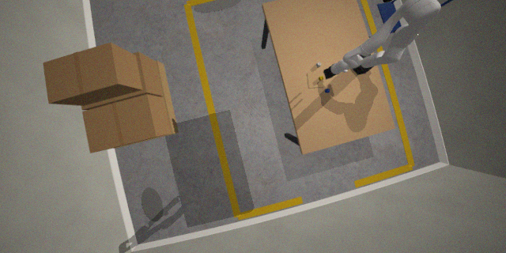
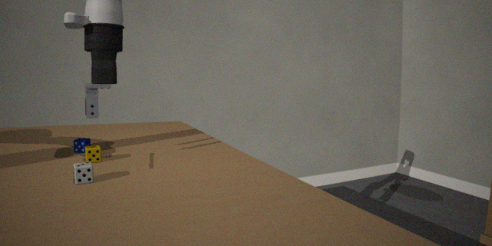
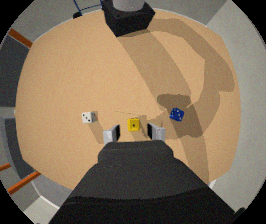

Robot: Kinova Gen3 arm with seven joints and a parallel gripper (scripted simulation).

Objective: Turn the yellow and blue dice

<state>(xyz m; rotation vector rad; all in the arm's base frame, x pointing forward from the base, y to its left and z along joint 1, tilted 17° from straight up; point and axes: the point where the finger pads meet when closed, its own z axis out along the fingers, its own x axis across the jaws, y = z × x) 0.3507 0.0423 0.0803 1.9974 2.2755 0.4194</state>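
Right now the blue die is 40 mm behind my hand, 120 mm to the left of it and 100 mm below it. The rest, counted from my hand: white die 130 mm to the right, 100 mm below; tan mat 40 mm ahead, 10 mm to the left, 110 mm below; yellow die 90 mm below.
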